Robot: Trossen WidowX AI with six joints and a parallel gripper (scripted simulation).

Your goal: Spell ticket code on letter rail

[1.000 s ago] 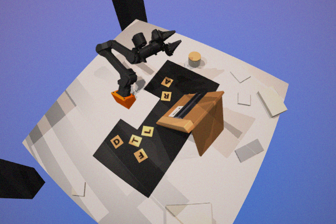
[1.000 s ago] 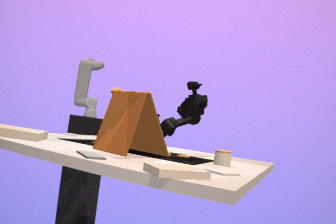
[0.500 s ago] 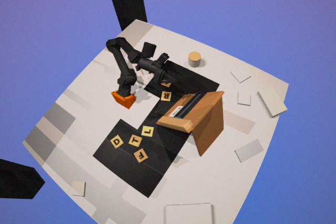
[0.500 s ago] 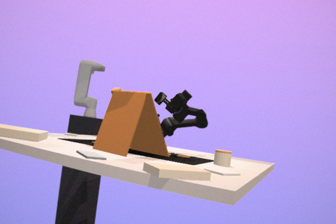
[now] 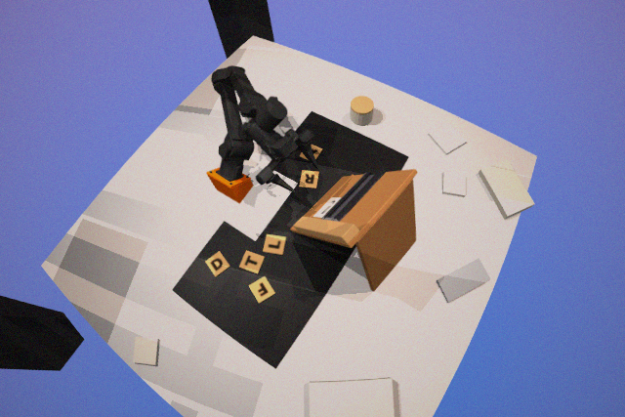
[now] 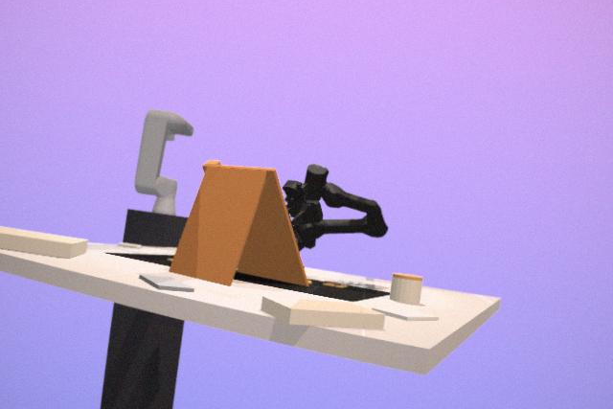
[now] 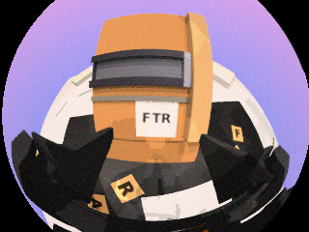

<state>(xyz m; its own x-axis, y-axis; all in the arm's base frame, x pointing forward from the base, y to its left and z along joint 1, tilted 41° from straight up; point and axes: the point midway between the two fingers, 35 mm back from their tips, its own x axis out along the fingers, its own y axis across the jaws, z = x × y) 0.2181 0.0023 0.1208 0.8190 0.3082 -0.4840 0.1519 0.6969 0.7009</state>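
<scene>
The white ticket is 70 mm ahead of my gripper tip, 10 mm to the right of it and 70 mm below it. Round my gripper tip: grey slab: 510 mm ahead, 40 mm to the left, 150 mm below.
</scene>
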